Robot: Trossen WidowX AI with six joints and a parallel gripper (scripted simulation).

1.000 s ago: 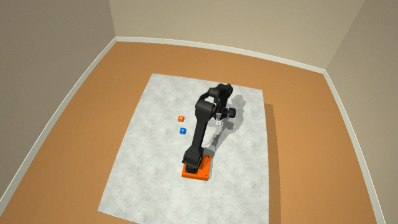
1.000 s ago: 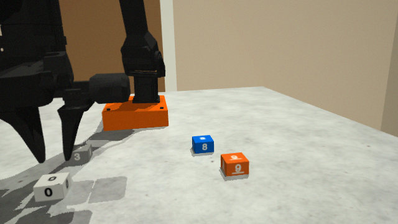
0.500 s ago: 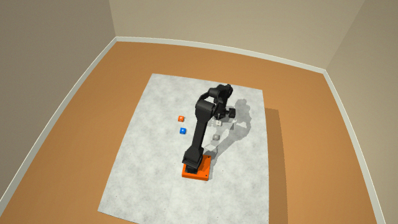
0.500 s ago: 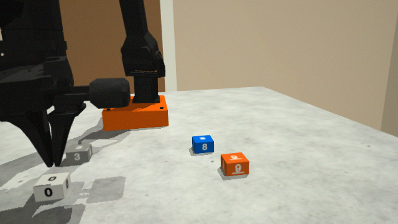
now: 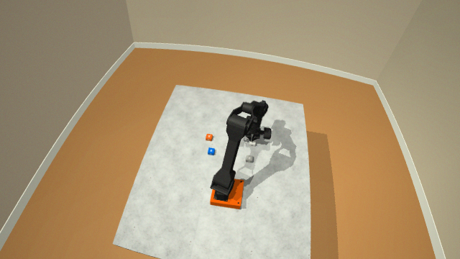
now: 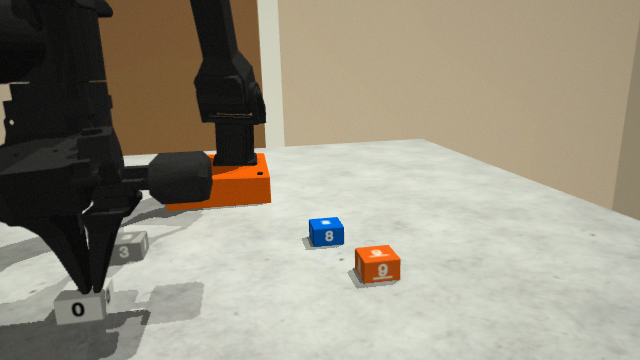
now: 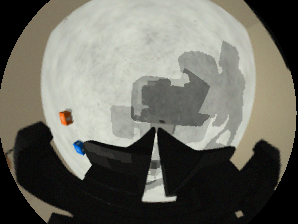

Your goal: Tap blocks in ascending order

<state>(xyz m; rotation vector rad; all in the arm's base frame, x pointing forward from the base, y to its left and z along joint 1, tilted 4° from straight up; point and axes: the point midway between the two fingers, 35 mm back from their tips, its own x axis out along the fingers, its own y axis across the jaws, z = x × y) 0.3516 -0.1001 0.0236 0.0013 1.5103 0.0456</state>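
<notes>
The white block is 1 cm behind my gripper tip, 1 cm to the right of it and 1 cm below it. Also, from my gripper tip: grey block (11 cm behind, 1 cm below); then orange block (2 cm behind, 23 cm to the left, 1 cm below); then blue block (11 cm behind, 20 cm to the left, 1 cm below).
</notes>
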